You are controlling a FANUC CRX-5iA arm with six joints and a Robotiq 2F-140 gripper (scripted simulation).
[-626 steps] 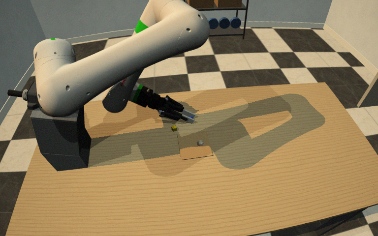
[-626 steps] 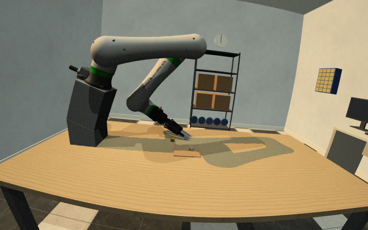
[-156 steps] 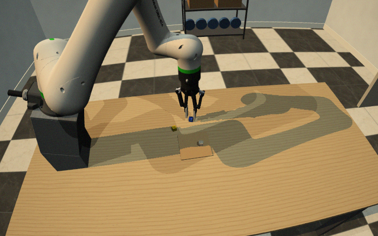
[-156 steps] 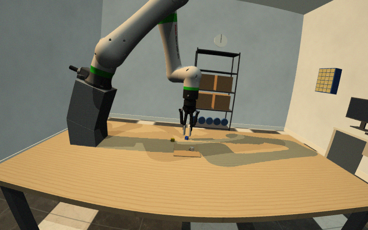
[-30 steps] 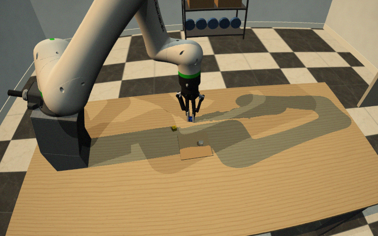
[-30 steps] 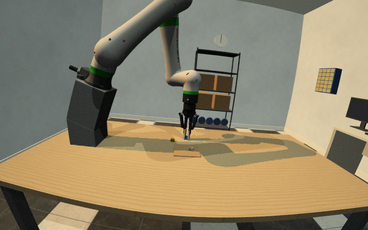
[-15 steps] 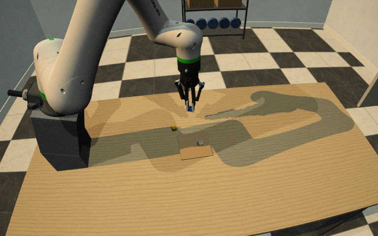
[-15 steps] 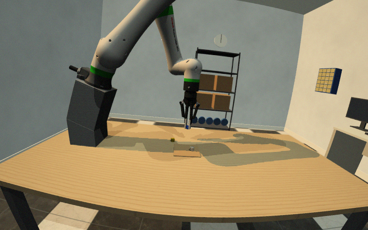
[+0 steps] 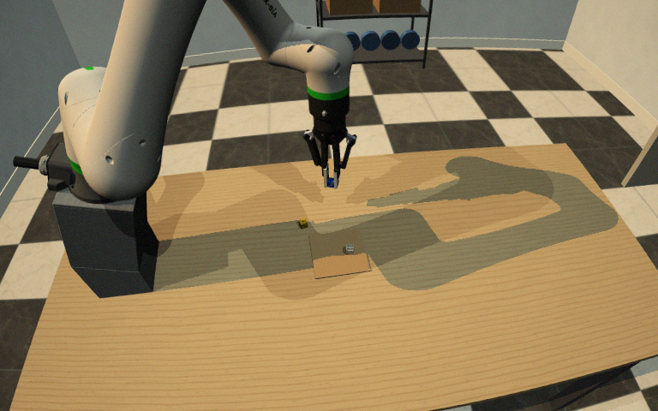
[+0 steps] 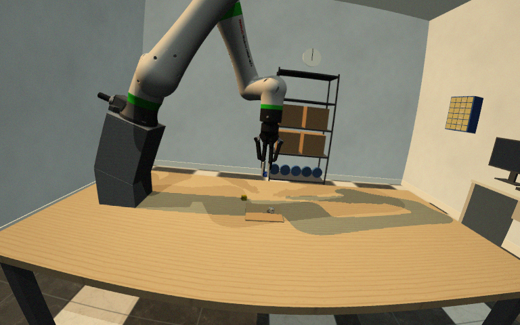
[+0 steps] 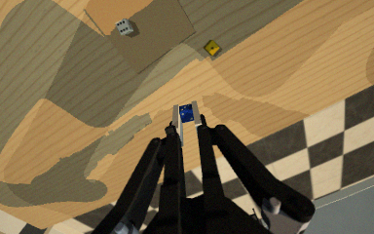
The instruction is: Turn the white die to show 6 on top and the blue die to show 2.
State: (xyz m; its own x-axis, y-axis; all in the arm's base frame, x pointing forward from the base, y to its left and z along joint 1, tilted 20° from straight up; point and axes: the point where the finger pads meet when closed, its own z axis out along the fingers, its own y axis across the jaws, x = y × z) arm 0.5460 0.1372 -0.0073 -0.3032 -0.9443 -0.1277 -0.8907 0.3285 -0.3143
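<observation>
Now: the tan mat 15 cm to the right of my hand and 13 cm below it. Also, from my hand: white die 16 cm to the right, 12 cm below, 3 cm ahead; blue die 2 cm below; yellow die 12 cm below, 9 cm behind, 5 cm to the right.
</observation>
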